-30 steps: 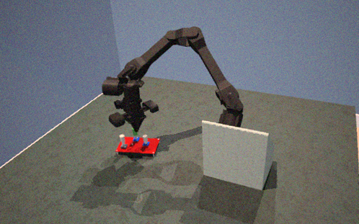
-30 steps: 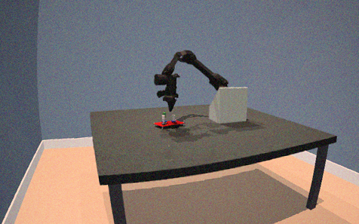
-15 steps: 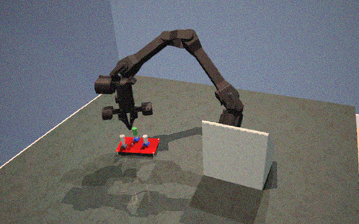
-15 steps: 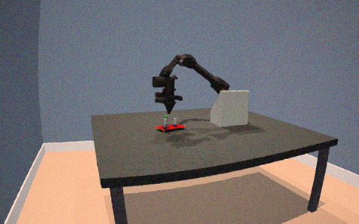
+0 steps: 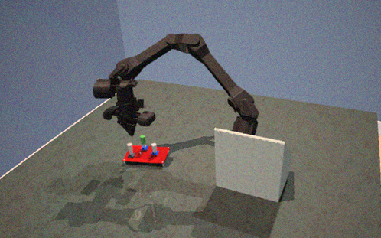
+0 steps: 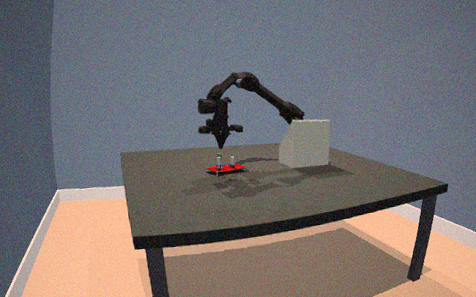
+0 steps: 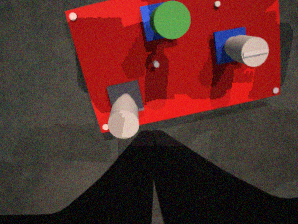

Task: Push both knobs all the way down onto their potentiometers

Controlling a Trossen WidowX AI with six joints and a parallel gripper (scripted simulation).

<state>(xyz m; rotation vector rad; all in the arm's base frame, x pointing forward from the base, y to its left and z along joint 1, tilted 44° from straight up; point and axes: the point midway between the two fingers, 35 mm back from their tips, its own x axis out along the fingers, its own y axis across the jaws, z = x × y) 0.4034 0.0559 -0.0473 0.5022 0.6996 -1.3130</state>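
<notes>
Right now my gripper tip is 1 cm short of the grey knob, 1 cm to the right of it and 5 cm above it.
</notes>
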